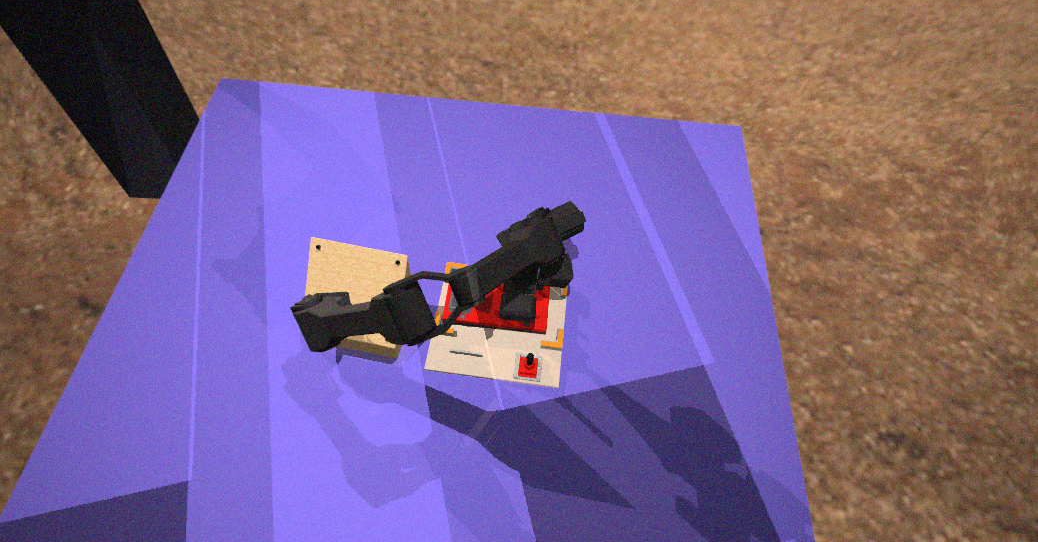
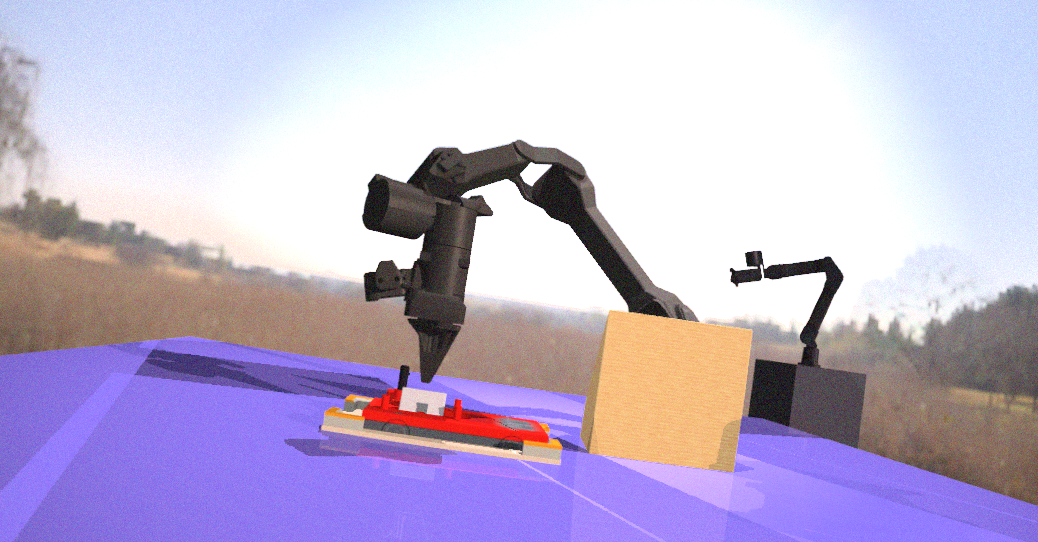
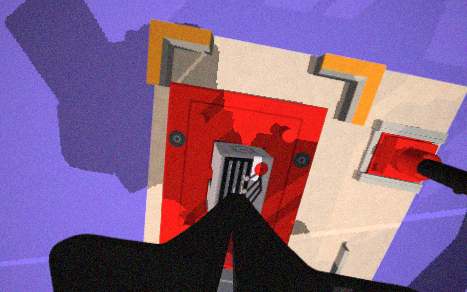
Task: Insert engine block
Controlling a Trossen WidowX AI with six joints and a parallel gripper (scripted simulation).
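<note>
Now: gripper tip 3 cm above the grey engine block and 1 cm to the right of it. From my gripper tip the other things lie so: black peg: 13 cm to the right, 2 cm below, 2 cm ahead; then beige base plate: 4 cm below, 3 cm behind, 2 cm to the right.
</note>
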